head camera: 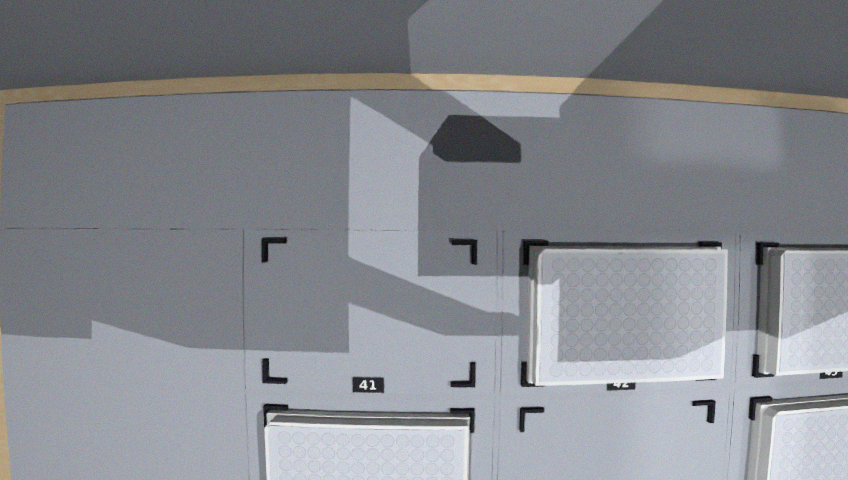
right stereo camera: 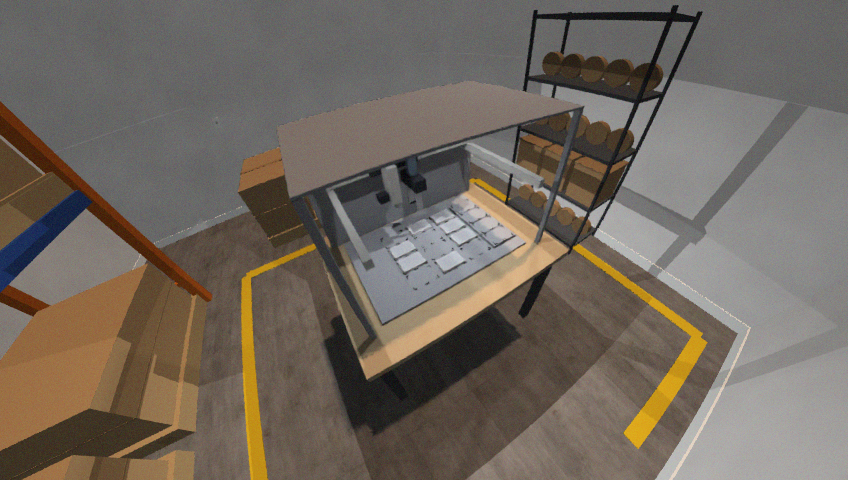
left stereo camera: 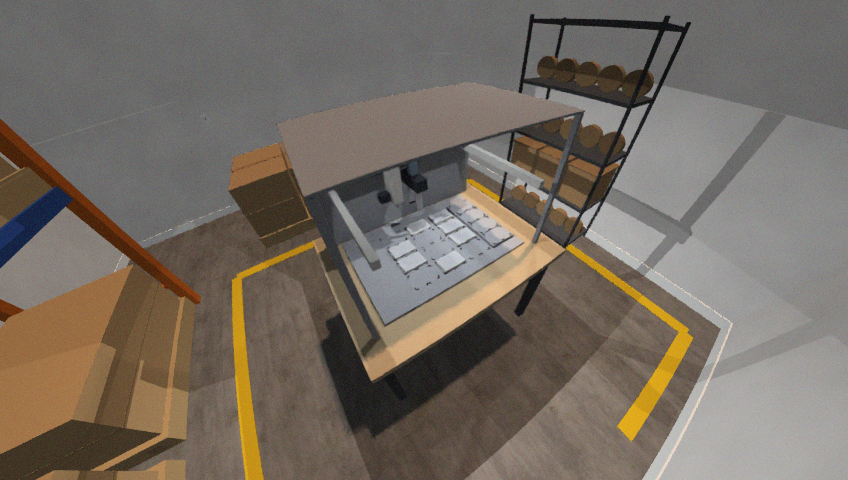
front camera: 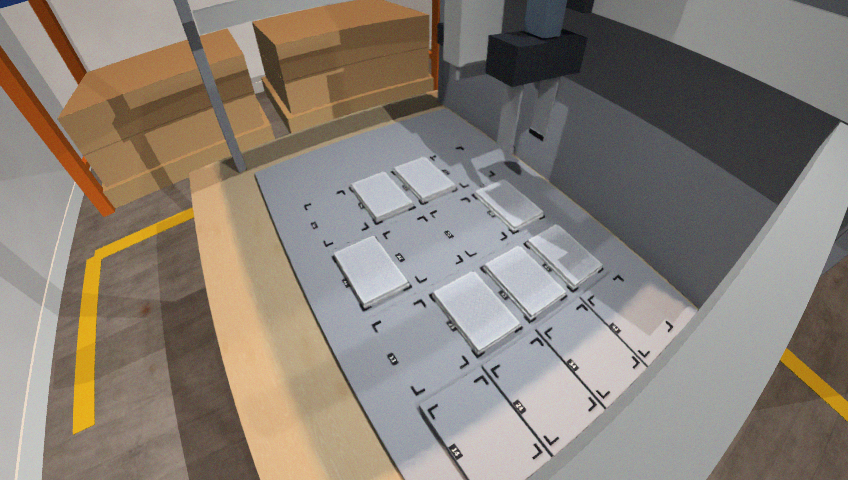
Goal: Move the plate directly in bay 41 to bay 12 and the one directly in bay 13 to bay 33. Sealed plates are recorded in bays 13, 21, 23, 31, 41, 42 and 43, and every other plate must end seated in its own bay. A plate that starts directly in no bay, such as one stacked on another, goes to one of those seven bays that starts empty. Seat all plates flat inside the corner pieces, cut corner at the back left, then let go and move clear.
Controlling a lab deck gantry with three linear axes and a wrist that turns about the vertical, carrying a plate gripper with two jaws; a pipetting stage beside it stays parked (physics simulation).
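Seen in the pictures: gripper, between the fingertips: (right stereo camera: pixel 416 206) (left stereo camera: pixel 415 206) (front camera: pixel 521 141); robot's base, origin of its link: (right stereo camera: pixel 415 289) (left stereo camera: pixel 416 289) (front camera: pixel 306 206).
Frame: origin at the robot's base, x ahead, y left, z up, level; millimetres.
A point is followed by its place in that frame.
My gripper (front camera: pixel 521 143) @(x 228, y 364, z 160 mm) is open and empty, raised near the back wall behind the plate in bay 42; its jaws do not show in the head view. White plates lie flat in their bays: the bay 12 plate (front camera: pixel 371 270) @(x 237, y 43, z 14 mm), bay 21 plate (front camera: pixel 382 195) @(x 74, y 149, z 14 mm), bay 31 plate (front camera: pixel 423 178) @(x 72, y 251, z 14 mm) (head camera: pixel 365 455) @(x 64, y 279, z 14 mm), bay 42 plate (front camera: pixel 510 204) @(x 237, y 359, z 14 mm) (head camera: pixel 630 315) @(x 224, y 365, z 14 mm), bay 23 plate (front camera: pixel 476 311) @(x 398, y 146, z 14 mm), bay 33 plate (front camera: pixel 524 281) @(x 397, y 251, z 14 mm) (head camera: pixel 812 443) @(x 363, y 274, z 14 mm) and bay 43 plate (front camera: pixel 564 255) @(x 396, y 356, z 14 mm) (head camera: pixel 815 309) @(x 358, y 366, z 14 mm). Bays 41 and 13 hold no plate. In the stereo views the plates are too small to judge seating.
Bays 11, 22 and 32 show bare corner pieces. The parked pipetting stage (front camera: pixel 473 35) hangs left of the gripper. A grey upright post (front camera: pixel 209 83) @(x -247, y -104, z 237 mm) stands at the deck's left edge. Cardboard boxes (front camera: pixel 351 59) stand beyond the wooden table (front camera: pixel 220 249) @(x 5, y -204, z -10 mm).
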